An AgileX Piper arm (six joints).
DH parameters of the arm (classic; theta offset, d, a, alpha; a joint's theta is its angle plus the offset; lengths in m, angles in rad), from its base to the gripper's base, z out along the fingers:
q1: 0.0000 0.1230 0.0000 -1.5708
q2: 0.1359 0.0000 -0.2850 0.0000
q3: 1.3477 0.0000 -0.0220 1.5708
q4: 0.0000 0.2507 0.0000 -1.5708
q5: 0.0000 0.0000 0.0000 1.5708
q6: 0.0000 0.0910 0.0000 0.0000
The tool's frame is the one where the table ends.
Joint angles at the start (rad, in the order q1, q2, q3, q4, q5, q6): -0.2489 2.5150 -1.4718 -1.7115 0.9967 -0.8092
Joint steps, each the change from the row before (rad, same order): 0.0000 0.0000 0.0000 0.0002 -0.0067 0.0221; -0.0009 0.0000 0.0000 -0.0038 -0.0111 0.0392; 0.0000 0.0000 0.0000 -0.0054 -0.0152 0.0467; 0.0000 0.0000 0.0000 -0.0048 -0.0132 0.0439
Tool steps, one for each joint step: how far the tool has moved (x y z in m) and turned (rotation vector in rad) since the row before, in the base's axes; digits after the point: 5 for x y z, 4 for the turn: 0.00032 0.00026 -0.00045 0.0099 -0.0205 -0.0047; 0.00061 0.00004 -0.00057 0.0148 -0.0355 -0.0065; 0.00107 0.00058 -0.00077 0.0192 -0.0420 -0.0052; 0.00093 0.00052 -0.00066 0.0178 -0.0391 -0.0061
